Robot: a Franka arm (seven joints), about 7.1 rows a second.
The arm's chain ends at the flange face. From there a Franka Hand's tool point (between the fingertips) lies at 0.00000 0.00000 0.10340 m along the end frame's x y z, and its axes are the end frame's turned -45 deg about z.
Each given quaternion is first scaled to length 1.
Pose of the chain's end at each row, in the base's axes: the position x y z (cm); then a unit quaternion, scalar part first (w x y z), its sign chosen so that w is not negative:
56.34 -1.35 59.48 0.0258 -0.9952 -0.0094 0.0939
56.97 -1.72 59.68 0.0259 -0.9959 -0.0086 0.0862
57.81 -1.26 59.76 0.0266 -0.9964 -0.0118 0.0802
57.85 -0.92 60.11 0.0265 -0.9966 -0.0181 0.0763
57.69 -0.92 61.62 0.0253 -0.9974 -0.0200 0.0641
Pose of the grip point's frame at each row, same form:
54.40 -0.84 49.34 0.0598 -0.9159 -0.3895 0.0769
55.19 -1.20 49.51 0.0569 -0.9168 -0.3891 0.0697
56.15 -0.73 49.57 0.0553 -0.9160 -0.3922 0.0639
56.27 -0.40 49.90 0.0537 -0.9138 -0.3981 0.0603
56.36 -0.42 51.38 0.0479 -0.9138 -0.4002 0.0495

